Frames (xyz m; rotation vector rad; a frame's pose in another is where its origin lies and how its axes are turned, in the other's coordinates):
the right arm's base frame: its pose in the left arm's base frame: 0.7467 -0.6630 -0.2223 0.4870 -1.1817 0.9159
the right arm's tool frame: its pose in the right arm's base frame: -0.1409 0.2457 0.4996 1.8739 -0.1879 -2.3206
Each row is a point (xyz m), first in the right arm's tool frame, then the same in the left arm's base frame.
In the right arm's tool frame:
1: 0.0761 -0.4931 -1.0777
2: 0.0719 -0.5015 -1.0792
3: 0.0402 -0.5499 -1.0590
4: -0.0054 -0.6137 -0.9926
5: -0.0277 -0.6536 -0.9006
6: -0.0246 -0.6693 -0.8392
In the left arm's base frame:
1: 0.1885 -0.0331 0.5392
2: 0.1801 -0.0288 0.5406
3: 0.1205 -0.0227 0.5282
4: 0.0306 -0.0366 0.4802
5: -0.0320 -0.0671 0.4047
6: -0.0539 -0.0853 0.3480

